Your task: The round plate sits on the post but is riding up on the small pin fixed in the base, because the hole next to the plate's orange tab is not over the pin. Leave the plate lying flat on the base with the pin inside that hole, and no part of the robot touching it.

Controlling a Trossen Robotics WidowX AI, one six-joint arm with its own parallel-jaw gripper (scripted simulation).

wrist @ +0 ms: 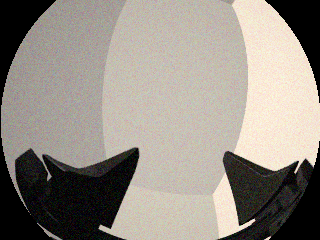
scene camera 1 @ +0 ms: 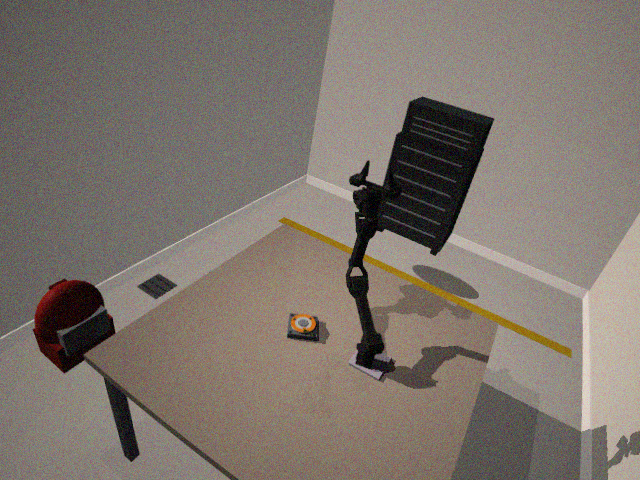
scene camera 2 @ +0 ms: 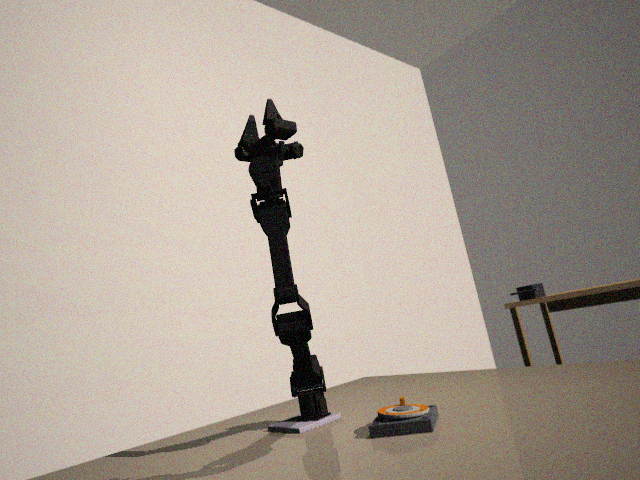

Labels:
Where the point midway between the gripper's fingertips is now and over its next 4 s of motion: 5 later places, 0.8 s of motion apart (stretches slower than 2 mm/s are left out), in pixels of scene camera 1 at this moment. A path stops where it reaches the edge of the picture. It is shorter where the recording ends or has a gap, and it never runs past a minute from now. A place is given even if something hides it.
The gripper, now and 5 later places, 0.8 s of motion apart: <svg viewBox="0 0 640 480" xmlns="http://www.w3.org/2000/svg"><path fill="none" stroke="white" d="M378 163L405 229L282 308L301 321L301 330L308 330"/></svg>

